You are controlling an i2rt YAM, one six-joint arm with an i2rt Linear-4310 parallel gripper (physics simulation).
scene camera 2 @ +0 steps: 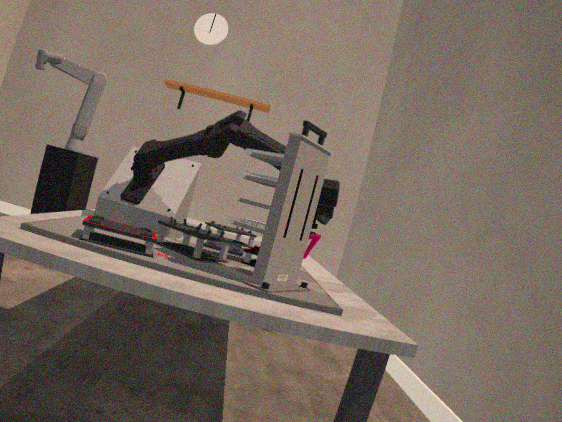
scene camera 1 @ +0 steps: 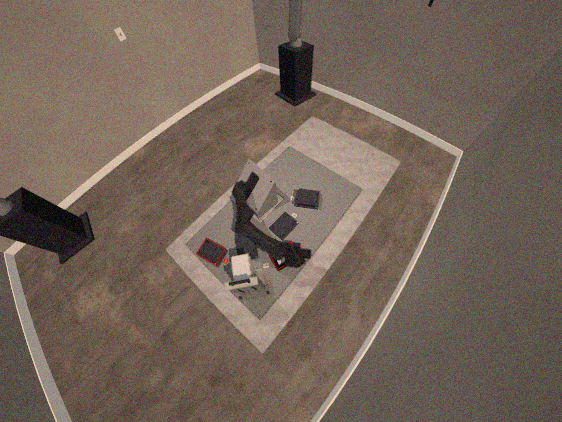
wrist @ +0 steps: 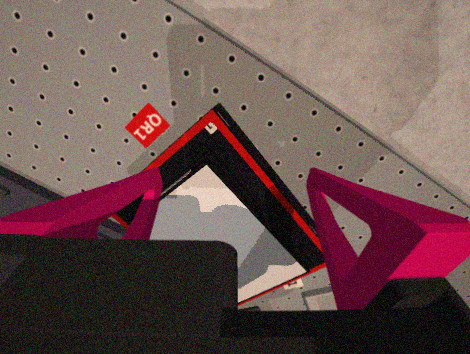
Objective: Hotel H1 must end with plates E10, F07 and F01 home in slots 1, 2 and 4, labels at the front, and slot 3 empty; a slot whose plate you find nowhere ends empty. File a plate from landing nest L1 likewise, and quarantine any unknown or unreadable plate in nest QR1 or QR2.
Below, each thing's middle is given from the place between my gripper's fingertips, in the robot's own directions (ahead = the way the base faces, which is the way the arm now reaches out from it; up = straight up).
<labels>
Now: hand 3 cm past the red QR1 tag [wrist: 148, 124], 7 cm to the right of it and 5 cm above it.
</labels>
